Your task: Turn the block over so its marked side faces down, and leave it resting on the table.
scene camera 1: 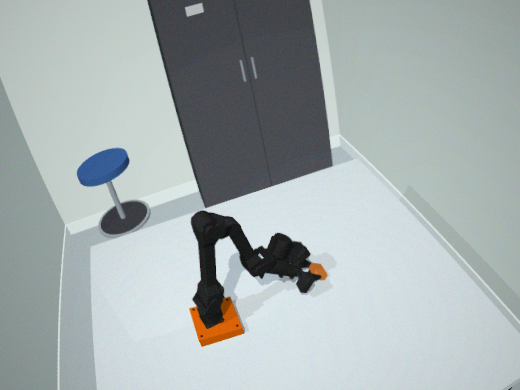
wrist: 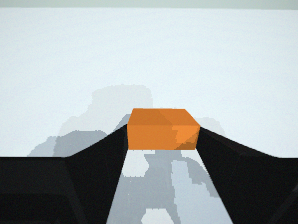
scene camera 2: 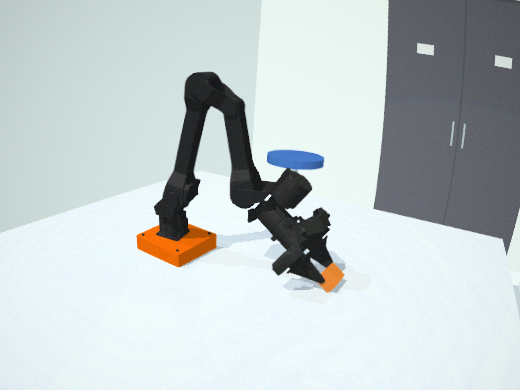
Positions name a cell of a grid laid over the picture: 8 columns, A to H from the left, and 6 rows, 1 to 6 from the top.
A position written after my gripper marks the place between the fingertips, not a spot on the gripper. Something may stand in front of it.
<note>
In view: my gripper (scene camera 2: F5) and an orange block (wrist: D4).
My gripper shows as well in scene camera 1 (scene camera 1: E5) and in the wrist view (wrist: E4).
</note>
